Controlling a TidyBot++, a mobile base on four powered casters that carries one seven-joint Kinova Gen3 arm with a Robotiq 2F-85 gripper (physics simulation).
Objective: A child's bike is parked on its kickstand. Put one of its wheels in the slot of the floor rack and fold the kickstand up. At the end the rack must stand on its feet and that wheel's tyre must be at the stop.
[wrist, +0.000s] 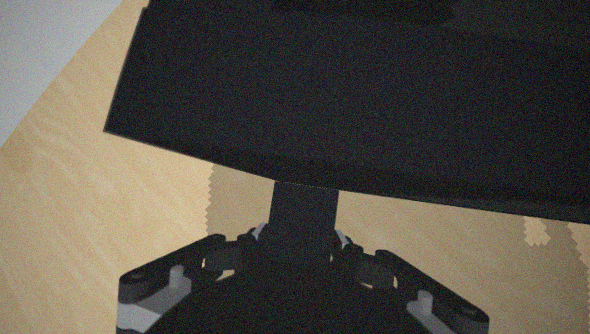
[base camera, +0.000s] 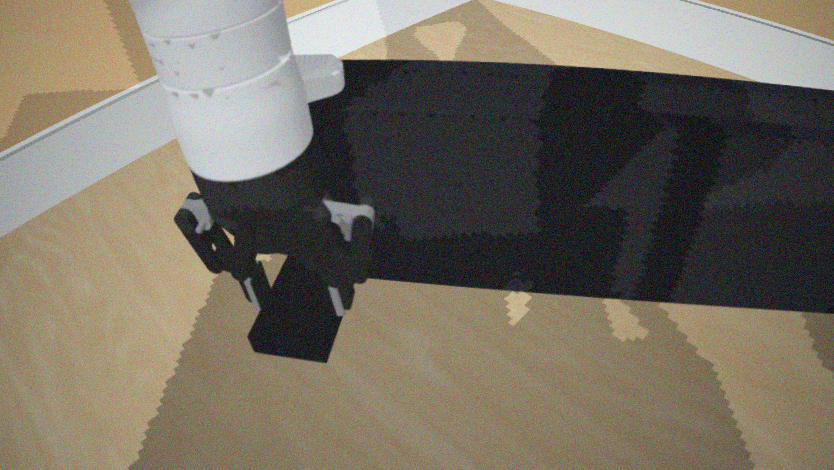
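The floor rack shows as a long black panel, running out of both views on the right. A black foot sticks out from its lower edge near its left end. My gripper is shut on this foot, one finger on each side, and the foot's end shows past the fingertips in the base camera view. Whether the foot touches the floor cannot be told. The rack's slot and stop cannot be made out. The bike, its wheels and its kickstand do not show in either view.
A pale low wall runs behind the rack on the left. Another pale wall runs behind it on the right, and they meet in a corner. The wooden floor carries jagged shadows and light patches.
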